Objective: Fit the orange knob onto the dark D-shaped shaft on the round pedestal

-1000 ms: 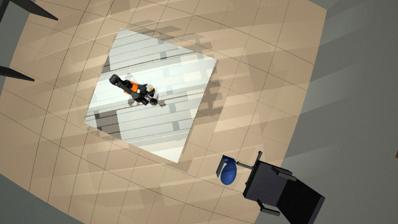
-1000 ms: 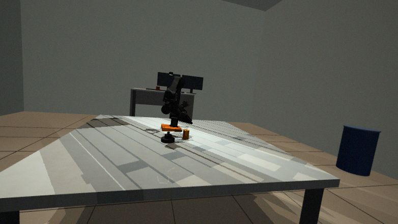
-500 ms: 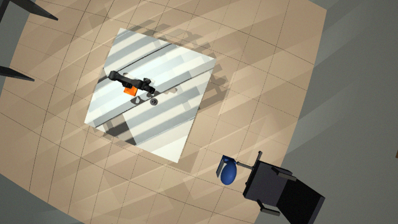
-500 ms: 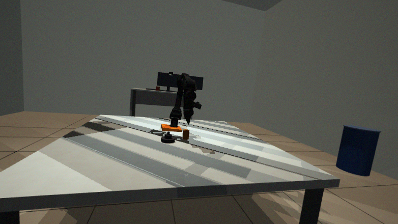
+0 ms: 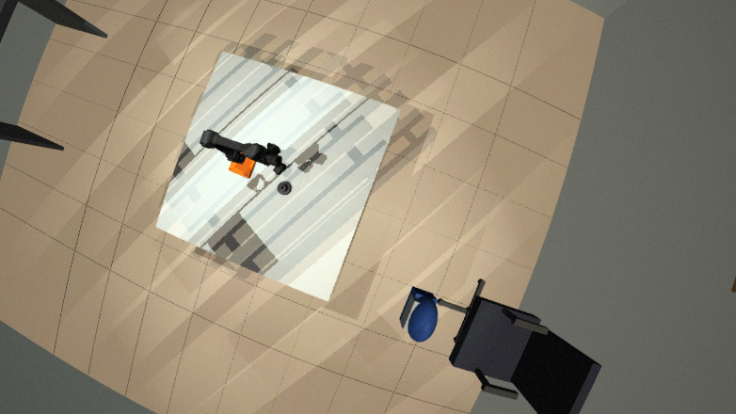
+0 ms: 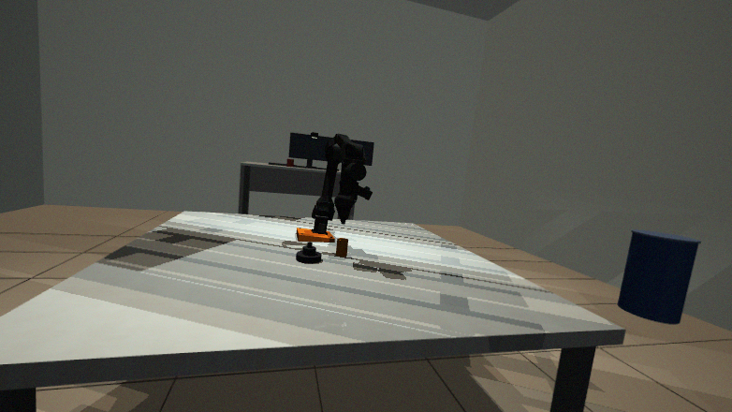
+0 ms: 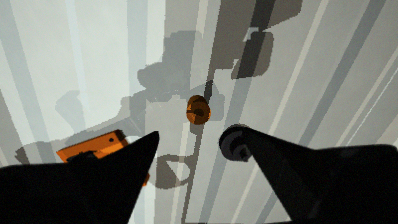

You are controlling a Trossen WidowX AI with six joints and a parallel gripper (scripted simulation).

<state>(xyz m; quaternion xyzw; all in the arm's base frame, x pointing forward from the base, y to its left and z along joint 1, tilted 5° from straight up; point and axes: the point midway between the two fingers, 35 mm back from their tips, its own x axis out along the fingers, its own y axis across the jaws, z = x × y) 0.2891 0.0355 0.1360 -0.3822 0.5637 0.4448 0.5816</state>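
My gripper tip is now 9 cm above the orange knob. Also, from my gripper tip: round dark pedestal: 6 cm ahead, 12 cm to the right, 9 cm below.
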